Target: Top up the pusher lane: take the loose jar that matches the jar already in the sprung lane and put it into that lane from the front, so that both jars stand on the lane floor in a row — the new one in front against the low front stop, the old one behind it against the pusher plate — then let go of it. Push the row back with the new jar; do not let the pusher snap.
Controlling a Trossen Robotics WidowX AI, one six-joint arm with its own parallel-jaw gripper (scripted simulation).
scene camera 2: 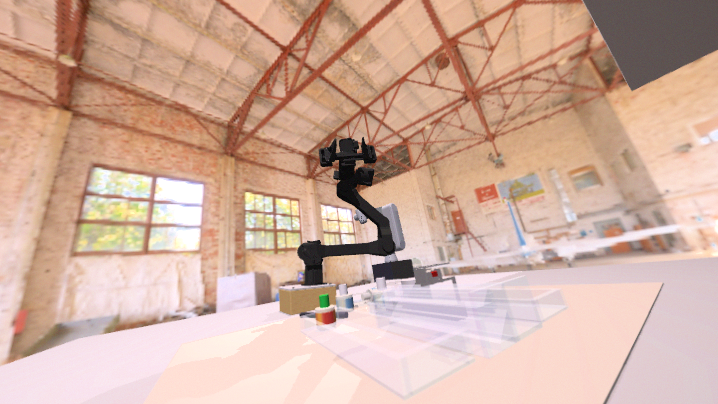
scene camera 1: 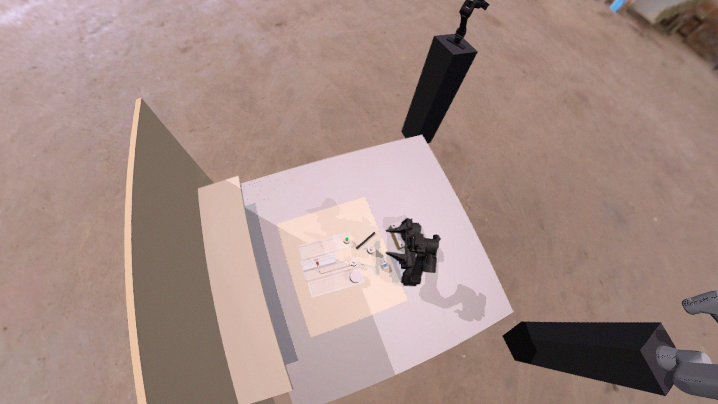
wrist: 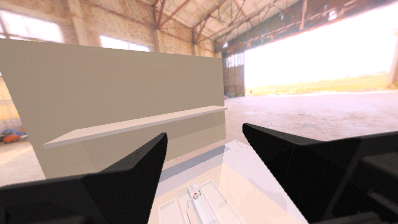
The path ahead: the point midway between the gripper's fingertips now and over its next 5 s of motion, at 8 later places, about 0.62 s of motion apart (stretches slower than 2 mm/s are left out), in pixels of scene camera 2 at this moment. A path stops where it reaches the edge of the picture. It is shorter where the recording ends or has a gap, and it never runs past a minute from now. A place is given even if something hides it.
My gripper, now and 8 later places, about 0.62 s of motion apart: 349, 138; 312, 124; 295, 169; 340, 265; 342, 283; 344, 296; 344, 301; 339, 273; 347, 263
